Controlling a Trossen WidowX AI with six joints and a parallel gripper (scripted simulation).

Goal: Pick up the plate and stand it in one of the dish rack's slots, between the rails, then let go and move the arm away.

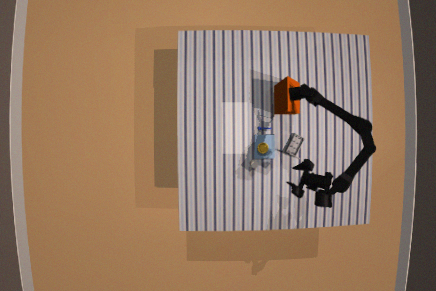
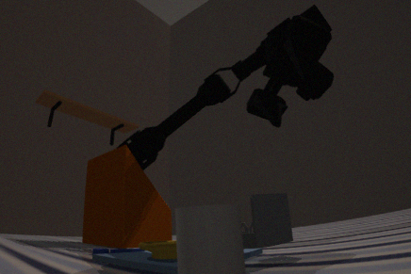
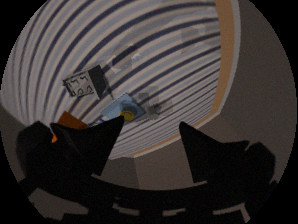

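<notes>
My gripper tip is now 140 mm past the yellow plate, 90 mm to the left of it and 160 mm above it. From my gripper tip the other things lie so: white cup: 50 mm behind, 160 mm to the right, 160 mm below; light blue mat: 140 mm behind, 70 mm to the right, 180 mm below; grey dish rack: 130 mm behind, 120 mm to the left, 160 mm below.
</notes>
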